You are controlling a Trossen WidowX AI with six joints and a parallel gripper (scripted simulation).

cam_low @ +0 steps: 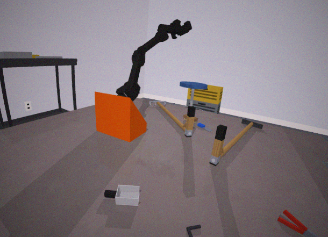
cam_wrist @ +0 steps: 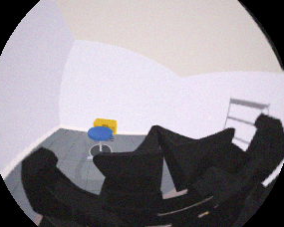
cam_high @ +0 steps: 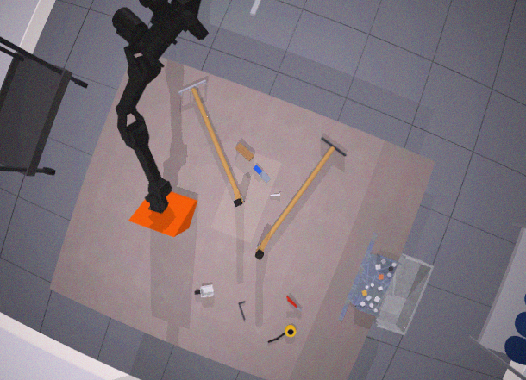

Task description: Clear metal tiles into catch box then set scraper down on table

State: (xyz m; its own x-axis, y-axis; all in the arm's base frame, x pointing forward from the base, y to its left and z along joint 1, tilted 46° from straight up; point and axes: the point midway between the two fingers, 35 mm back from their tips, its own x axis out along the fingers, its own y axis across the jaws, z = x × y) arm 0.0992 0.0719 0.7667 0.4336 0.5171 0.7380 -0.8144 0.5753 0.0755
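Right now the long scraper is 44 cm ahead of my gripper tip, 43 cm to the right of it and 52 cm below it. Round my gripper tip: wooden block: 15 cm ahead, 30 cm to the right, 57 cm below; blue tool: 25 cm ahead, 37 cm to the right, 58 cm below; wooden scraper: 2 cm ahead, 30 cm to the right, 52 cm below.
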